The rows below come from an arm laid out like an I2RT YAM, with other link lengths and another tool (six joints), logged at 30 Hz.
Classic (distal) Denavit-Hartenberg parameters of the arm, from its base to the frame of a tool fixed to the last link. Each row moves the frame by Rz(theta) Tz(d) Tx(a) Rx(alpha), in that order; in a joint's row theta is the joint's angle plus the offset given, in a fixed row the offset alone. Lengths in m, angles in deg.
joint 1: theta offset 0, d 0.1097, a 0.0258, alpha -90
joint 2: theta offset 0, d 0, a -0.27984, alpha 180
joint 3: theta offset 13.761, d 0, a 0.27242, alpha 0
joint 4: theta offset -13.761, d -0.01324, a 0.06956, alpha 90
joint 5: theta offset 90, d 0.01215, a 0, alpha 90
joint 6: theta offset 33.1, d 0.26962, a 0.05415, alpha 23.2
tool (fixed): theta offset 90, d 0.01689, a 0, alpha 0
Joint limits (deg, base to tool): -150..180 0..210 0..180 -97..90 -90..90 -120..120
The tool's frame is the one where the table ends.
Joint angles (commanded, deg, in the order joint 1, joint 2, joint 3, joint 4, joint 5, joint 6), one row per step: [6.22, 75.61, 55.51, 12.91, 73.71, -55.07]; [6.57, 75.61, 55.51, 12.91, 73.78, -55.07]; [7.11, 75.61, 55.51, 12.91, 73.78, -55.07]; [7.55, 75.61, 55.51, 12.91, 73.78, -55.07]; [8.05, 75.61, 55.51, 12.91, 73.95, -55.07]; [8.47, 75.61, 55.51, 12.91, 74.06, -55.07]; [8.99, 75.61, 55.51, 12.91, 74.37, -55.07]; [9.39, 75.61, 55.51, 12.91, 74.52, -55.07]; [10.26, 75.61, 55.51, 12.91, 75.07, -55.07]
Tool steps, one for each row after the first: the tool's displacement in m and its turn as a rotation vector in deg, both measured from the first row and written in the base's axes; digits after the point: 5 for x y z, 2 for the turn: [0.00110, 0.00212, 0.00004, -0.01, 0.00, 0.28]; [0.00329, 0.00553, 0.00004, -0.01, 0.00, 0.82]; [0.00505, 0.00832, 0.00004, -0.01, 0.00, 1.26]; [0.00620, 0.01129, 0.00015, -0.03, 0.00, 1.59]; [0.00731, 0.01384, 0.00022, -0.04, -0.01, 1.90]; [0.00782, 0.01676, 0.00041, -0.08, -0.01, 2.12]; [0.00861, 0.01913, 0.00051, -0.10, -0.01, 2.37]; [0.00922, 0.02399, 0.00085, -0.17, -0.02, 2.69]
